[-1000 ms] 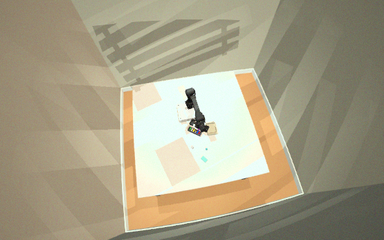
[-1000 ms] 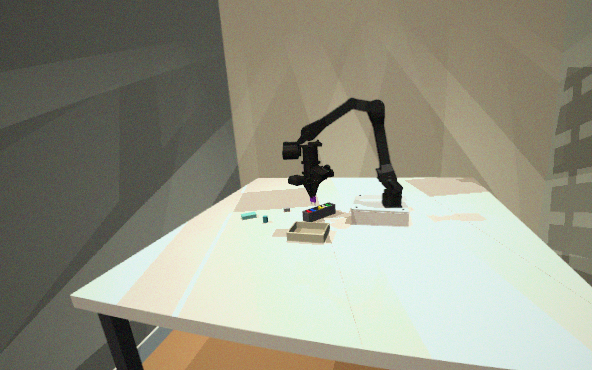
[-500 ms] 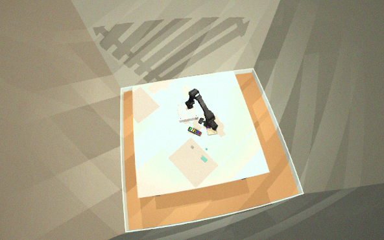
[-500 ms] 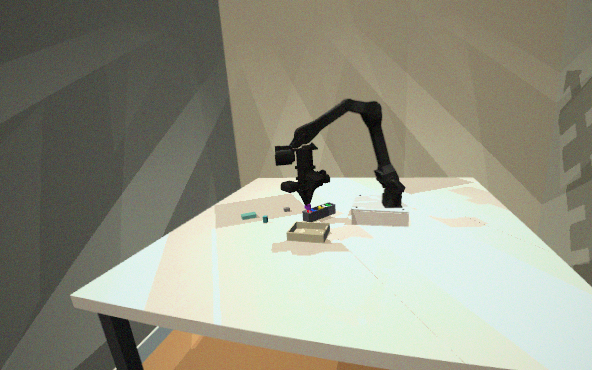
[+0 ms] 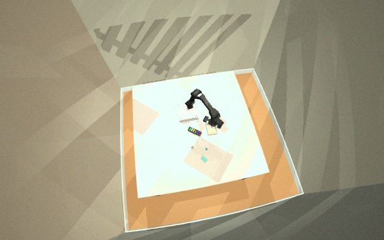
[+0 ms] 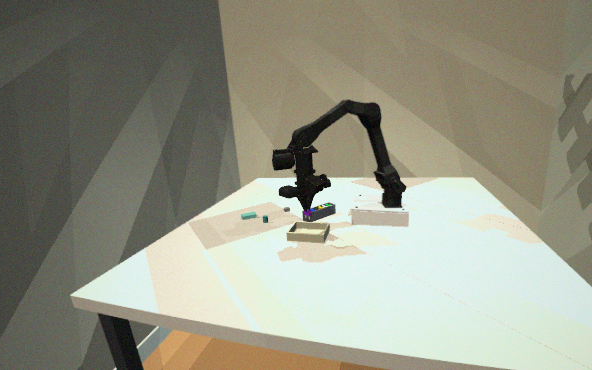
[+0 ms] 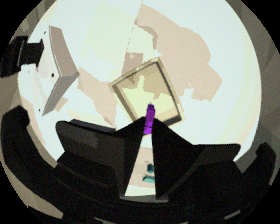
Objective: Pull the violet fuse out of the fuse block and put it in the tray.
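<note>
Now: gripper tip 1 cm above the violet fuse. Also, from my gripper tip: small teal cylinder: 19 cm ahead, 13 cm to the right, 8 cm below; small grey cube: 25 cm to the right, 12 cm ahead, 9 cm below; beige tray: 9 cm below.
</note>
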